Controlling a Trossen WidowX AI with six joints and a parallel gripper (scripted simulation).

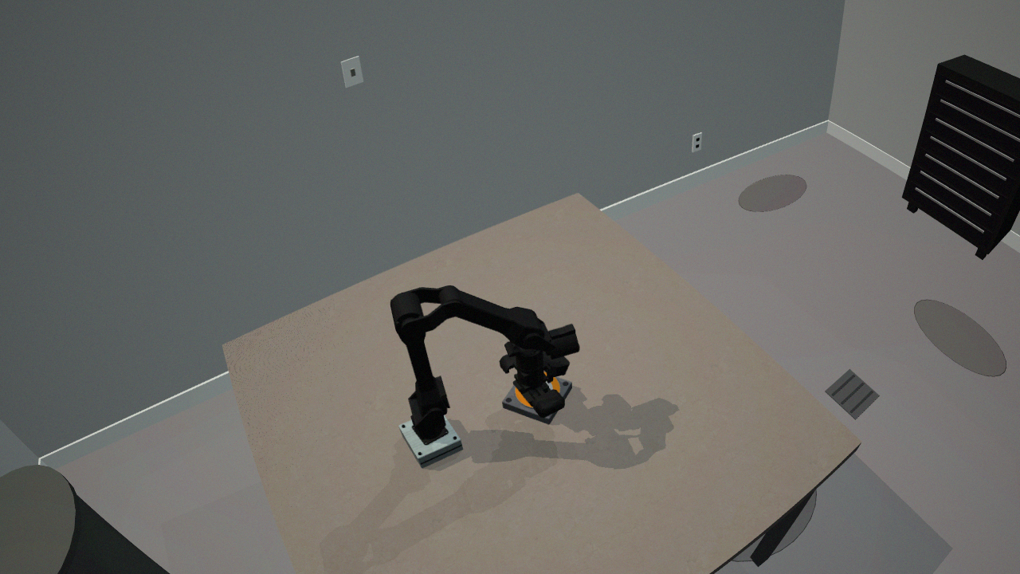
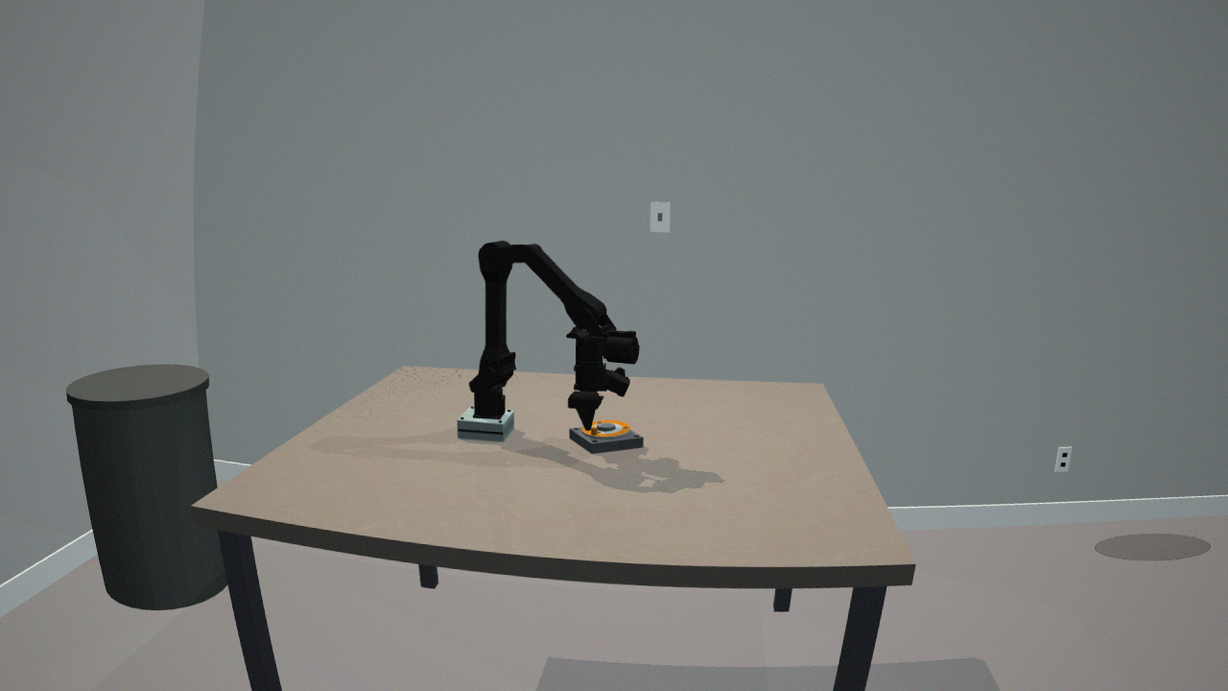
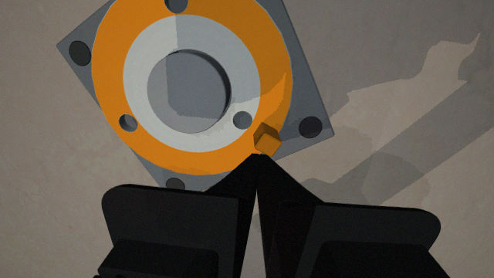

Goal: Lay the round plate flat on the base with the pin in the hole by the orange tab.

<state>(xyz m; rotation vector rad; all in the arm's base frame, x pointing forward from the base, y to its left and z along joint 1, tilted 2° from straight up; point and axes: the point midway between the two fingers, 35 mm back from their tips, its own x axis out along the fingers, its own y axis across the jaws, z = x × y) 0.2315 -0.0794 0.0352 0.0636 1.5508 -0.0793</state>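
The square grey base lies 40 mm to the left of my gripper tip, 40 mm ahead of it and 20 mm below it.
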